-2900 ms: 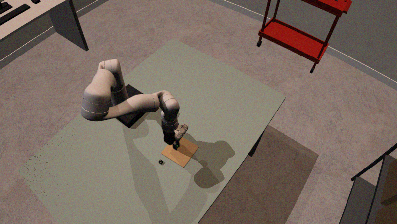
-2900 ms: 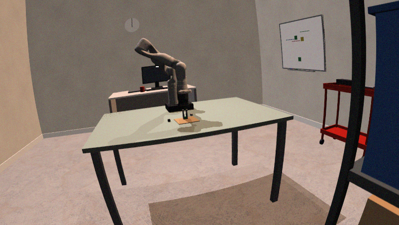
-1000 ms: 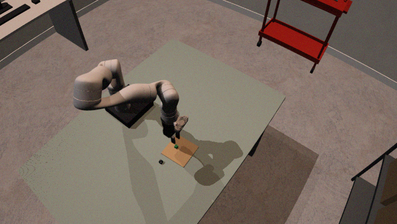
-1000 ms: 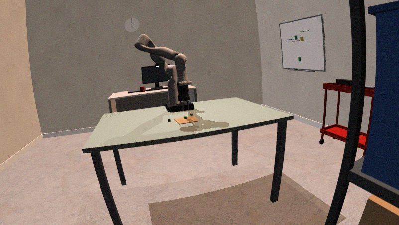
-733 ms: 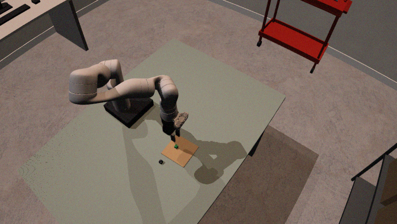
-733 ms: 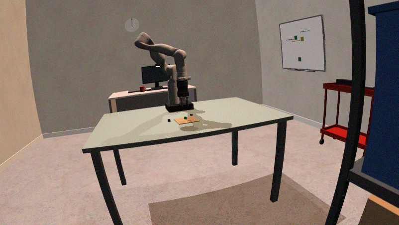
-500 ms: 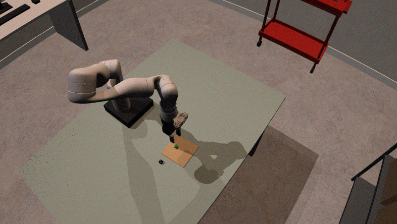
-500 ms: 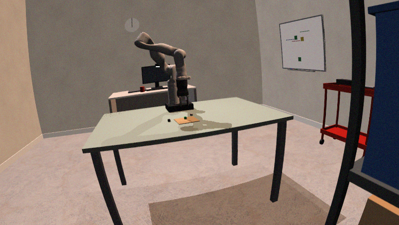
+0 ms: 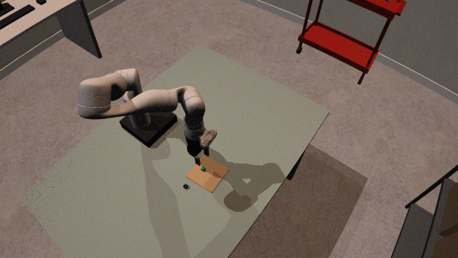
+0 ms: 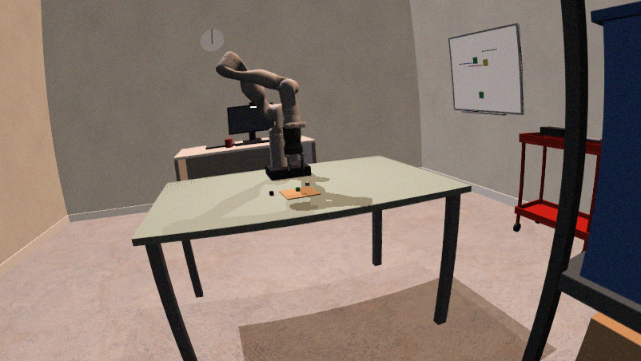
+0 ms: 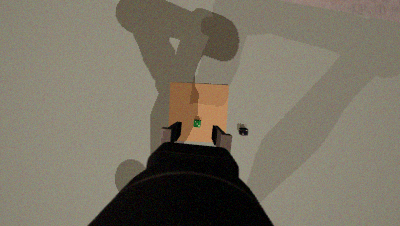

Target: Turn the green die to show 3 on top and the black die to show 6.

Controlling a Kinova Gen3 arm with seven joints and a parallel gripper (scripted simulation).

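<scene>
Right now the black die is 20 mm behind my hand, 110 mm to the right of it and 110 mm below it. Also, from my hand: green die: 100 mm below; then white die: 80 mm behind, 70 mm to the left, 110 mm below; then orange mat: 20 mm ahead, 110 mm below.
</scene>
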